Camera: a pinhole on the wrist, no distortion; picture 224 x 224 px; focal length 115.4 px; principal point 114.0 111.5 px. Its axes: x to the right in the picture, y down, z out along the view. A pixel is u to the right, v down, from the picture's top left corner.
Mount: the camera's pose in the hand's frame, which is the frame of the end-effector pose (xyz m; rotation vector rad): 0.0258 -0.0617 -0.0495 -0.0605 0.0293 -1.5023
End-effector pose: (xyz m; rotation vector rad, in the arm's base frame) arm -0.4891 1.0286 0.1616 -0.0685 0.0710 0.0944
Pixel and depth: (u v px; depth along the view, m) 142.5 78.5 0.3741
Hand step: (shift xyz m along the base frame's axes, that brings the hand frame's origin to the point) -0.0156 -0.1329 0.3441
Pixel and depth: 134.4 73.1 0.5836
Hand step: -0.0736 -0.1363 0.5637
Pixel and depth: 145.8 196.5 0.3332
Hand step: 0.3242 -0.0821 0.2557
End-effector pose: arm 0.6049 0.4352 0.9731 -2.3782 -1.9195 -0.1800
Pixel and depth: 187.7 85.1 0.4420
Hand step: -0.3224 0.0973 -0.4068
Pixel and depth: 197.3 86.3 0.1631
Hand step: -0.1675 0.0611 -0.1173
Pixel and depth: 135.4 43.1 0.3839
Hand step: -0.1584 -0.0917 -0.3709
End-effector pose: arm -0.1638 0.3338 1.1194 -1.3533 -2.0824 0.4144
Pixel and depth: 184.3 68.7 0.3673
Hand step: -0.3933 -0.1665 -0.1144
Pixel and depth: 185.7 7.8 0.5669
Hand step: -0.5412 -0.5321 -0.3148
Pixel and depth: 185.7 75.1 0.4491
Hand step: -0.4857 -0.1812 -0.1466
